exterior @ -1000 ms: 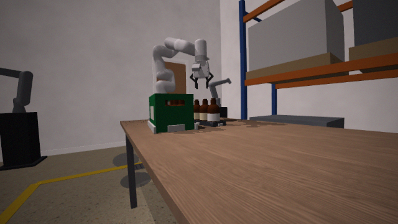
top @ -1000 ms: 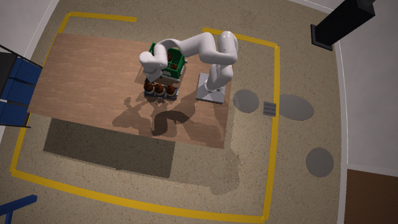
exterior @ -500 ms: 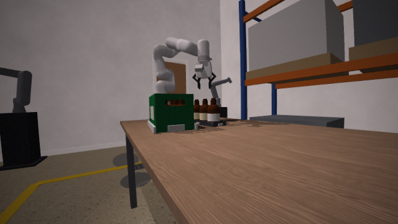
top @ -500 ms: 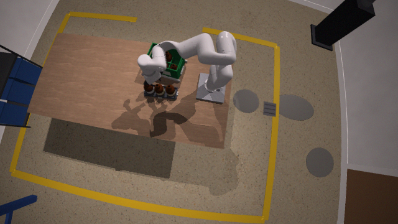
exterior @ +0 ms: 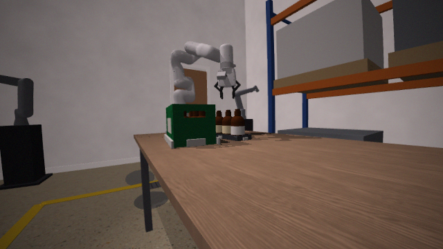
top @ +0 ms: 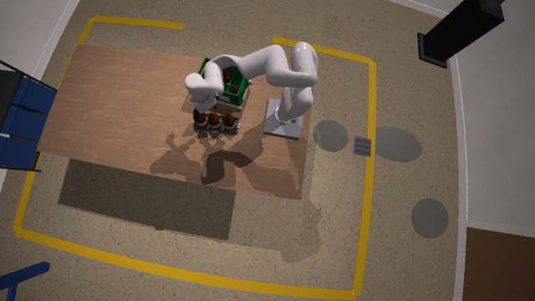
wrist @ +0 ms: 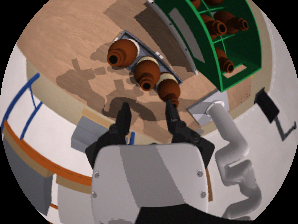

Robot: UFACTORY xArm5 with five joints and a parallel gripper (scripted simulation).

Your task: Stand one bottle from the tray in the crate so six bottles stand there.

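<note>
Right now my hand is 160 mm above the bottle. The rest, counted from my hand: tray: 230 mm below; green crate: 240 mm to the right, 160 mm below, 10 mm ahead.
</note>
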